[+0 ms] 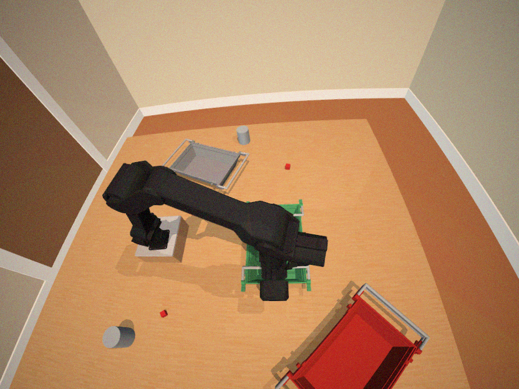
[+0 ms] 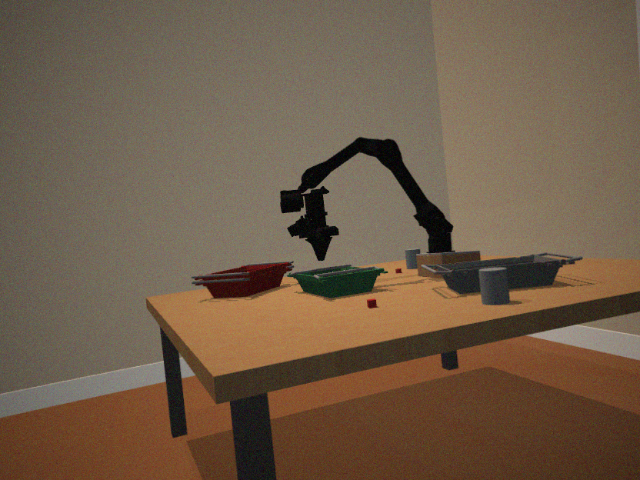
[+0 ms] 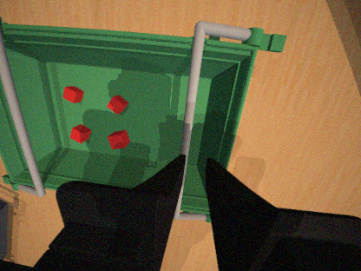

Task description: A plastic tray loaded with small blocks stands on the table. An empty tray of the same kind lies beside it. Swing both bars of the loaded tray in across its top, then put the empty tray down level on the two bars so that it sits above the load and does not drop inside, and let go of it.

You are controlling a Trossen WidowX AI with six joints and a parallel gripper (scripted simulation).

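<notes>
Now: gripper tip 460 mm to the right of the grey tray, 250 mm past it and 40 mm above it. From my gripper tip the other things lie so: red block (340 mm behind, 100 mm to the right, 80 mm below).
</notes>
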